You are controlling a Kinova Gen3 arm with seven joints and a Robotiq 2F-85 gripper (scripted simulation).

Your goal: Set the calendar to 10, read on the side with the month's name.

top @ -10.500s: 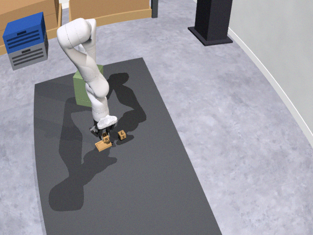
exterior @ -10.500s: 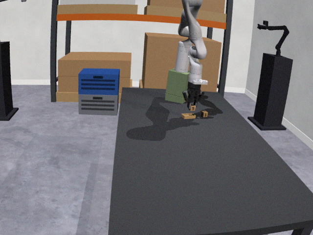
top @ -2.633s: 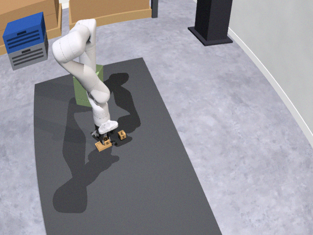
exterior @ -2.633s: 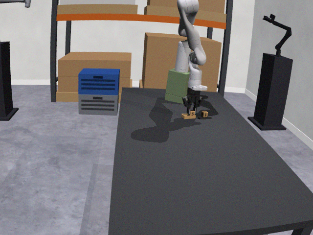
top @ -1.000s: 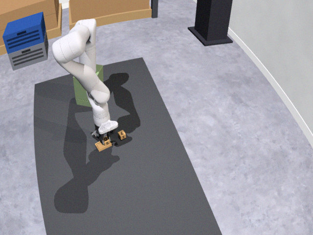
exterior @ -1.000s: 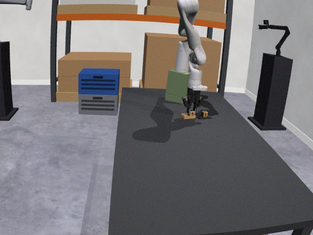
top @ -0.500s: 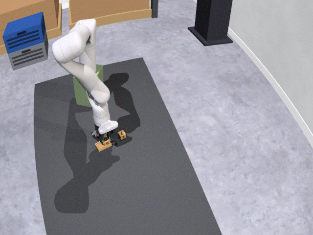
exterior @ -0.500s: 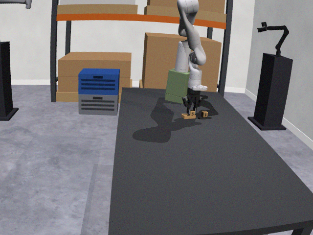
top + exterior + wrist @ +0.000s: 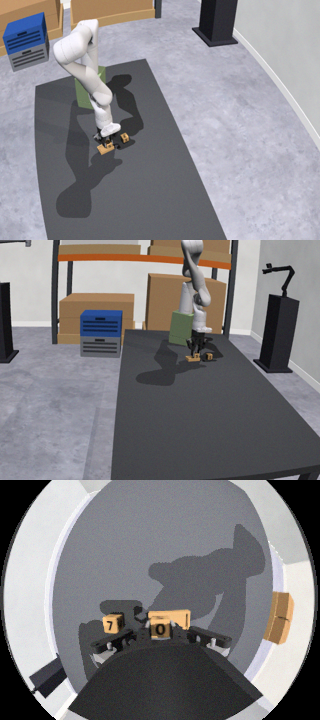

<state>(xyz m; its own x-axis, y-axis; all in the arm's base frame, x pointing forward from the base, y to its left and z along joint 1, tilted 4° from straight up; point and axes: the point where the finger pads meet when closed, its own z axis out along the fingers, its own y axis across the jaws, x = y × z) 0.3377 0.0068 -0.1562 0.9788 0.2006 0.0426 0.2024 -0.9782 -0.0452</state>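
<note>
The wooden calendar tray lies 20 mm to the right of my hand and 30 mm below it.
</note>
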